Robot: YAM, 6 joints.
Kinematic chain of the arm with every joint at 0, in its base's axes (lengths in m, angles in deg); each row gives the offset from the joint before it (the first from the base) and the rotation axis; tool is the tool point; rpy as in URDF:
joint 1: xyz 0 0 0.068 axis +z
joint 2: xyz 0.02 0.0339 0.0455 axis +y
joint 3: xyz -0.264 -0.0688 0 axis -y
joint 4: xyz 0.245 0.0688 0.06 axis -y
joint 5: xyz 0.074 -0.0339 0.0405 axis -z
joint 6: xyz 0.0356 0 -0.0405 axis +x
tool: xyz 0 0 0 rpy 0 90 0
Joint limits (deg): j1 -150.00..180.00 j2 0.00..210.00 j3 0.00..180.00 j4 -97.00..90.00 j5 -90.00..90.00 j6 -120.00..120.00
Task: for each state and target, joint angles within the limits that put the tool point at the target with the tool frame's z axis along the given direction. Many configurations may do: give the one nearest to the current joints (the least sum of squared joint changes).
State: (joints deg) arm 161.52 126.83 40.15 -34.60 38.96 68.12
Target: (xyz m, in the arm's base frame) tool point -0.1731 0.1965 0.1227 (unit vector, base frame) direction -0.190 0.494 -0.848
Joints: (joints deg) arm 132.91 88.39 35.12 -6.65 11.38 68.12
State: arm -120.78 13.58 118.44 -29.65 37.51 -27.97
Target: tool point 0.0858 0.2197 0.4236 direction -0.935 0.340 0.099
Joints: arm -119.84 5.33 95.43 -59.94 78.63 -27.97
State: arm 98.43 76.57 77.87 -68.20 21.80 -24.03
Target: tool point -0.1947 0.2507 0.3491 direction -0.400 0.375 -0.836
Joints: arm 127.25 88.67 89.51 -57.95 -5.25 -24.03
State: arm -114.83 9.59 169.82 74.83 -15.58 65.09
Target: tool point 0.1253 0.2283 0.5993 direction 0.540 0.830 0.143
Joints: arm -118.09 56.08 137.95 89.88 -4.91 65.09
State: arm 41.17 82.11 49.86 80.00 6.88 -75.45
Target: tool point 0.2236 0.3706 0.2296 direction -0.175 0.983 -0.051
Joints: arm 55.59 110.67 67.51 39.06 -44.43 -75.45
